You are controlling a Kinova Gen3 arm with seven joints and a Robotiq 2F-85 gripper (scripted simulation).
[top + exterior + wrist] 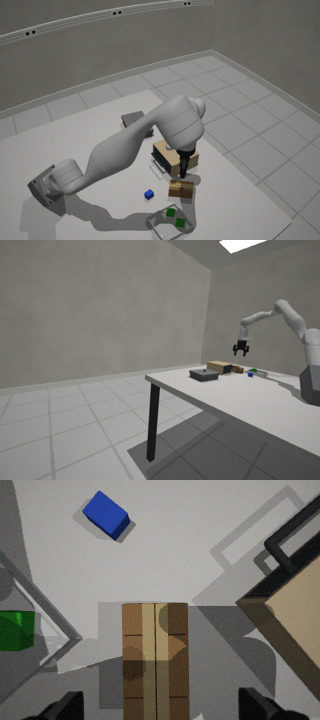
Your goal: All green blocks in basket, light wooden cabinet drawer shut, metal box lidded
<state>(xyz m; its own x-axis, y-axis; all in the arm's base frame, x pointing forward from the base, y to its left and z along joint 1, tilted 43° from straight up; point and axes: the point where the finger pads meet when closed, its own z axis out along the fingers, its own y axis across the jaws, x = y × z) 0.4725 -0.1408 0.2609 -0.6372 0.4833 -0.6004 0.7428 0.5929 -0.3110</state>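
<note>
Right now my hand is 130 mm above the darker brown wooden box. Round my hand: blue block (150 mm below, 130 mm behind, 70 mm to the left); red block (150 mm below, 20 mm to the right, 10 mm ahead); light wooden cabinet (170 mm to the left, 130 mm below, 110 mm ahead).
</note>
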